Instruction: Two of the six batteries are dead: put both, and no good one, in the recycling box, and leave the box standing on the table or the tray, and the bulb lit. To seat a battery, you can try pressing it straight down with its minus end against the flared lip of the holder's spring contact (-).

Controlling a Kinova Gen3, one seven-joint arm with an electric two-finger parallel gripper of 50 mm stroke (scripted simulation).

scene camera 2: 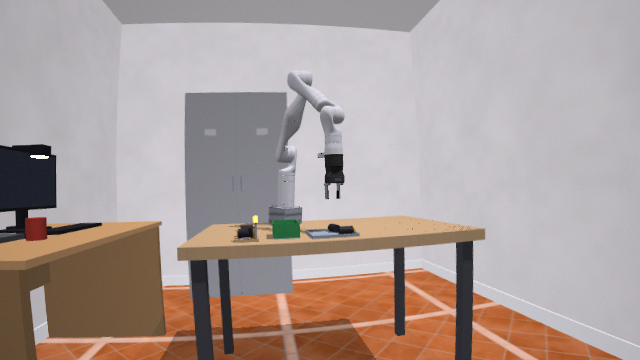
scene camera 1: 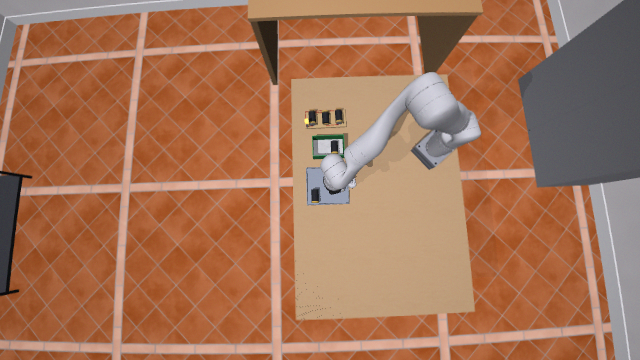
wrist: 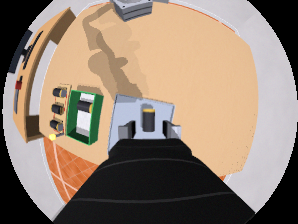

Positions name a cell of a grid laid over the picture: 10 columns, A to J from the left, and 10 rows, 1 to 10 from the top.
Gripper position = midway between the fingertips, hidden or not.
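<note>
There is a grey tray (scene camera 1: E5), and the wrist view shows me the grey tray (wrist: E5) too. I also see my gripper (wrist: F6).
</note>
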